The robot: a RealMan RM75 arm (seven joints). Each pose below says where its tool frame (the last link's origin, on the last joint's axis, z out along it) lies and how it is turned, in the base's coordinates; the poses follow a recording.
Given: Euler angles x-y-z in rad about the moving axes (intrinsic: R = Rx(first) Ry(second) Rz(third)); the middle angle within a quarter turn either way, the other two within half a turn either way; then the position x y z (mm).
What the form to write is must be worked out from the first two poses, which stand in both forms.
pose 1, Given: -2.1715, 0.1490, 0.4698, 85.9, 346.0, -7.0
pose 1, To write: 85.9, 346.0, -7.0, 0.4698, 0.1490, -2.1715
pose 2, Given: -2.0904, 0.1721, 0.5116, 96.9, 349.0, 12.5
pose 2, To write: 96.9, 349.0, 12.5, 0.5116, 0.1721, -2.0904
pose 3, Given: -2.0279, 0.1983, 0.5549, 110.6, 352.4, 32.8
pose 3, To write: 110.6, 352.4, 32.8, 0.5549, 0.1983, -2.0279
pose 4, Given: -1.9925, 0.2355, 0.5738, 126.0, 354.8, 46.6
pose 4, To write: 126.0, 354.8, 46.6, 0.5738, 0.2355, -1.9925
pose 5, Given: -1.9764, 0.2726, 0.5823, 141.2, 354.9, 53.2
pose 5, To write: 141.2, 354.9, 53.2, 0.5823, 0.2726, -1.9764
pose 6, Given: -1.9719, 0.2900, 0.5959, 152.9, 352.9, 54.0
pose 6, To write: 152.9, 352.9, 54.0, 0.5959, 0.2900, -1.9719
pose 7, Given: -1.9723, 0.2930, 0.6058, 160.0, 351.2, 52.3
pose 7, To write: 160.0, 351.2, 52.3, 0.6058, 0.2930, -1.9723
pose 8, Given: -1.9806, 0.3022, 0.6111, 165.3, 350.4, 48.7
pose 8, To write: 165.3, 350.4, 48.7, 0.6111, 0.3022, -1.9806
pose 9, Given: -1.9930, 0.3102, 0.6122, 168.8, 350.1, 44.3
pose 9, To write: 168.8, 350.1, 44.3, 0.6122, 0.3102, -1.9930
